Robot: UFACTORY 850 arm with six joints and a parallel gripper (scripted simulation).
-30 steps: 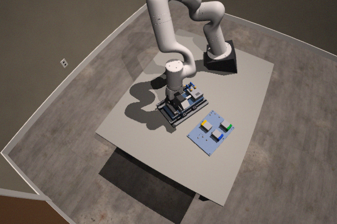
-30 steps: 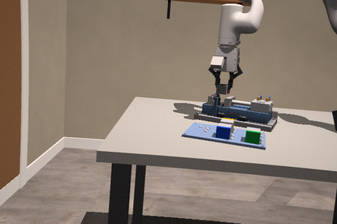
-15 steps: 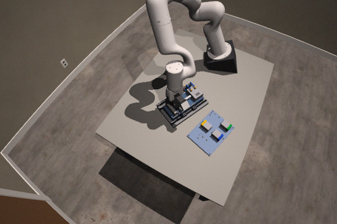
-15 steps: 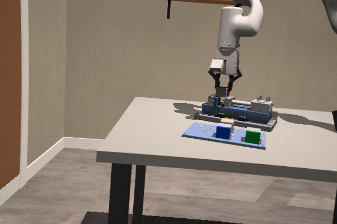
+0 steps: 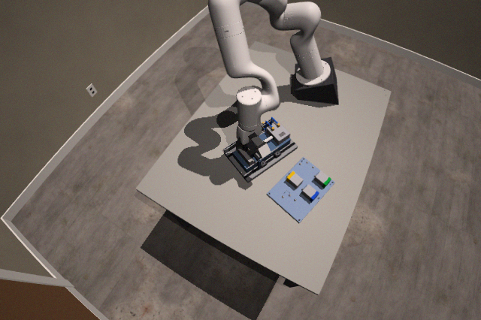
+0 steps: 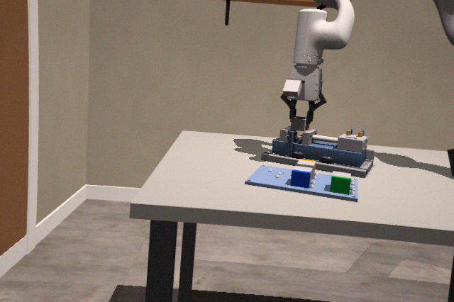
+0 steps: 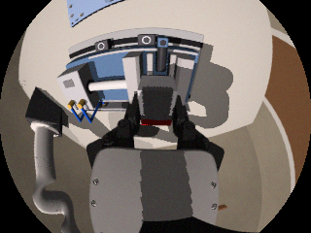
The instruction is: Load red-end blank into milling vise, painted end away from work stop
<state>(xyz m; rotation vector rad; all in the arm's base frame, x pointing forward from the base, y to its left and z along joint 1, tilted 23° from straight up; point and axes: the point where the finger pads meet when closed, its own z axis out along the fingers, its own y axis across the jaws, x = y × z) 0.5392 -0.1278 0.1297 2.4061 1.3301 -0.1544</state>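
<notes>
Right now the red-ended blank is 2 cm below my hand. From my hand the other things lie so: hose block: 13 cm behind, 9 cm to the left, 6 cm below; milling vise: 10 cm below, 5 cm behind, 4 cm to the left; fixed jaw: 6 cm below, 3 cm ahead, 1 cm to the right.
</notes>
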